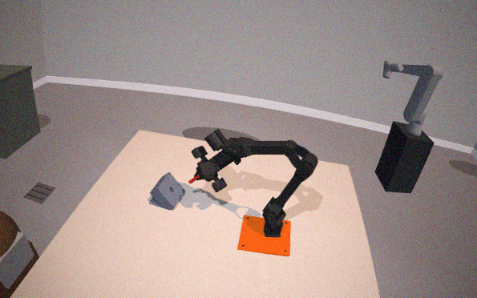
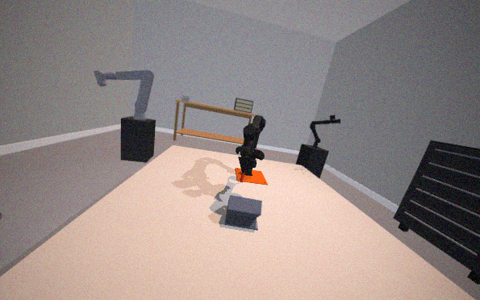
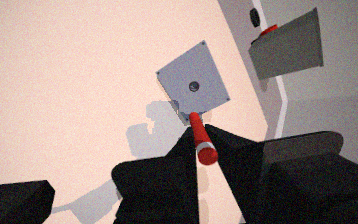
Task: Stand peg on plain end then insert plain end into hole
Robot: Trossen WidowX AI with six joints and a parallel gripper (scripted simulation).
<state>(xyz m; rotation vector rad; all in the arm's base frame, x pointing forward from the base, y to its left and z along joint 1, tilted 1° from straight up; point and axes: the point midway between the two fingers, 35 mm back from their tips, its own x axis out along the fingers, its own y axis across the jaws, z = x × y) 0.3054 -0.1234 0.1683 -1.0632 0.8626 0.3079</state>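
Right now my gripper tip is 120 mm short of the grey sloped panel, 10 mm to the left of it and 100 mm above it. Round my gripper tip: red peg: 10 mm behind, 10 mm above.
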